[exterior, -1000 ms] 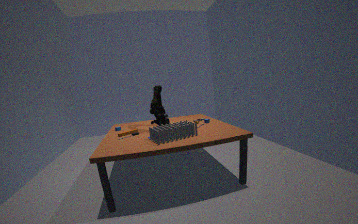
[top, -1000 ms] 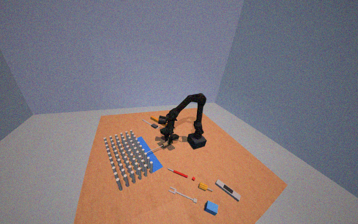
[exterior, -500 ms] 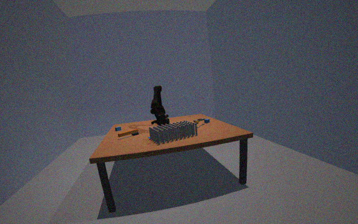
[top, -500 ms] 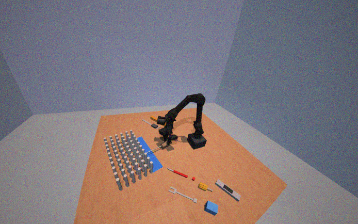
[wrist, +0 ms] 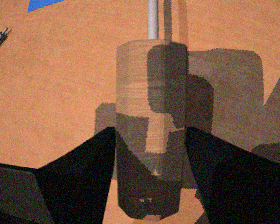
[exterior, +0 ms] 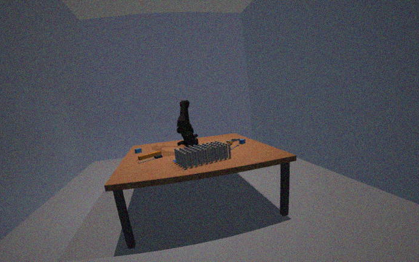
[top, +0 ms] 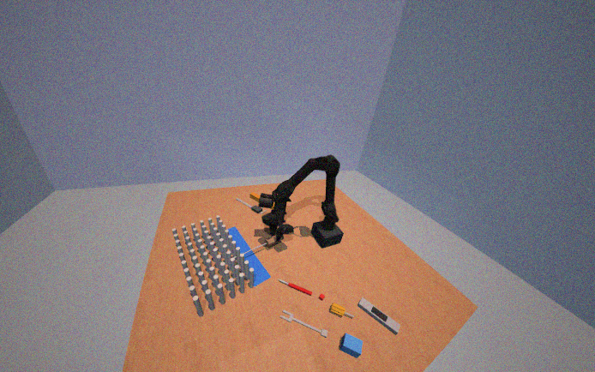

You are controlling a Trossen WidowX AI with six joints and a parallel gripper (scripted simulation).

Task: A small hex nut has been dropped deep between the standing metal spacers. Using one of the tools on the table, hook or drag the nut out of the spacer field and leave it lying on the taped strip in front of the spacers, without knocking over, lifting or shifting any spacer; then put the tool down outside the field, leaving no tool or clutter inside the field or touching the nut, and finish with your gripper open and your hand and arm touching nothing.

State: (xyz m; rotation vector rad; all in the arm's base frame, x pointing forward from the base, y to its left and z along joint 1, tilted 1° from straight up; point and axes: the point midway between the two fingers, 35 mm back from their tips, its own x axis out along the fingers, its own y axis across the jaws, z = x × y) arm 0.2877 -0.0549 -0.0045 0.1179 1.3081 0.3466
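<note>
Right now the blue taped strip is 16 cm ahead of my gripper tip, 1 cm to the right of it and 4 cm below it. Round my gripper tip: wooden-handled tool: 11 cm ahead, 2 cm to the left, 1 cm below; then small red block: 6 cm behind, 33 cm to the left, 3 cm below; then red screwdriver: 3 cm ahead, 22 cm to the left, 3 cm below.
</note>
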